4 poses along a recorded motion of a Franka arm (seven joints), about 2.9 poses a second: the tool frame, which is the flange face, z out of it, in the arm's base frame.
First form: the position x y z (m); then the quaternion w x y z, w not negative.
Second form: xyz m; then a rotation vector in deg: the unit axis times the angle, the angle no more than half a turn. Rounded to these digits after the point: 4 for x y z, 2 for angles.
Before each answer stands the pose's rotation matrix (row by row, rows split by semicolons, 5 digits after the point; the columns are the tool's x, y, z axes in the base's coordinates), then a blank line. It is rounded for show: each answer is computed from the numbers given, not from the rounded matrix.
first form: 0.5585 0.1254 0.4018 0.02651 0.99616 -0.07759 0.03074
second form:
0.98607 -0.15621 0.05713; -0.15295 -0.98655 -0.05759; 0.06536 0.04805 -0.99670

0.5585 0.1254 0.4018 176.34 -13.74 5.44
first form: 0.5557 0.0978 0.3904 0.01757 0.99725 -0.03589 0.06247
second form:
0.98962 -0.07378 0.12333; -0.06939 -0.99681 -0.03953; 0.12586 0.03056 -0.99158

0.5557 0.0978 0.3904 177.52 -6.39 11.12
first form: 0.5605 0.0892 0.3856 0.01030 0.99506 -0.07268 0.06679
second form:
0.98051 -0.14602 0.13142; -0.14327 -0.98922 -0.03021; 0.13442 0.01079 -0.99087

0.5605 0.0892 0.3856 177.95 -13.00 11.94
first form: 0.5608 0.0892 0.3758 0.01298 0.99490 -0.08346 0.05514
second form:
0.97999 -0.16750 0.10755; -0.16464 -0.98573 -0.03503; 0.11188 0.01662 -0.99358

0.5608 0.0892 0.3758 177.62 -14.90 9.84
